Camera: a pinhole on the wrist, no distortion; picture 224 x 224 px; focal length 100.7 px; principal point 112.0 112.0 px. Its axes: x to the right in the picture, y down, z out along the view. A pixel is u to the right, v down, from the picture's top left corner.
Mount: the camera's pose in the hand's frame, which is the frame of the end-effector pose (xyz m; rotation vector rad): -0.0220 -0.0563 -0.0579 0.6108 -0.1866 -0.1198
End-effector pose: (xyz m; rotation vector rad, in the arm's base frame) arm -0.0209 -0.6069 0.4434 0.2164 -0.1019 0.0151
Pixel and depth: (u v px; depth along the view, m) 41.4 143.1 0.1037
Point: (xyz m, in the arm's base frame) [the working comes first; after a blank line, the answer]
In the camera's frame: -0.0727 0.0320 0.1037

-0.1345 -0.6889 0.4485
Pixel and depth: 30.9 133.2 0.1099
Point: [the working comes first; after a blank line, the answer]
In the camera's frame: -0.0885 0.0231 0.1099

-0.1512 -0.6963 0.4427
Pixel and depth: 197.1 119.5 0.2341
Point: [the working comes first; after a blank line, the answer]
In the camera's frame: 0.1978 0.0174 0.2341

0.0903 -0.8433 0.5749
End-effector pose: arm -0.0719 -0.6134 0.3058 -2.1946 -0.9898 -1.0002
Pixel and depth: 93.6 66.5 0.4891
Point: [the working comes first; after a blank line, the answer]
In the camera's frame: -0.0894 -0.2210 0.4891

-0.4855 -0.2741 0.0918
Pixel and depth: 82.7 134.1 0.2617
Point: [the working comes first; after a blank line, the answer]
In the camera's frame: -0.0761 0.0574 0.2617

-0.1812 -0.4652 0.1083
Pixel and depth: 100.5 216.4 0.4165
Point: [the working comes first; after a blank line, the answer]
In the camera's frame: -0.0476 0.4318 0.4165

0.1356 -0.3432 -0.1146
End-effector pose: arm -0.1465 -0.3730 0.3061 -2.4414 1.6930 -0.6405
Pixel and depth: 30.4 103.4 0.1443
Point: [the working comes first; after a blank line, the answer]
In the camera's frame: -0.1169 -0.0123 0.1443

-0.0707 -0.1777 0.2681
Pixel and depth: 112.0 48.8 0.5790
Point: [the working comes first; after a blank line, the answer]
In the camera's frame: 0.0000 -0.3634 0.5790

0.4710 0.0002 0.2955
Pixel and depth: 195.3 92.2 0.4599
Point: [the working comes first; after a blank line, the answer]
In the camera's frame: 0.3804 -0.0904 0.4599

0.4409 -0.4782 0.2355
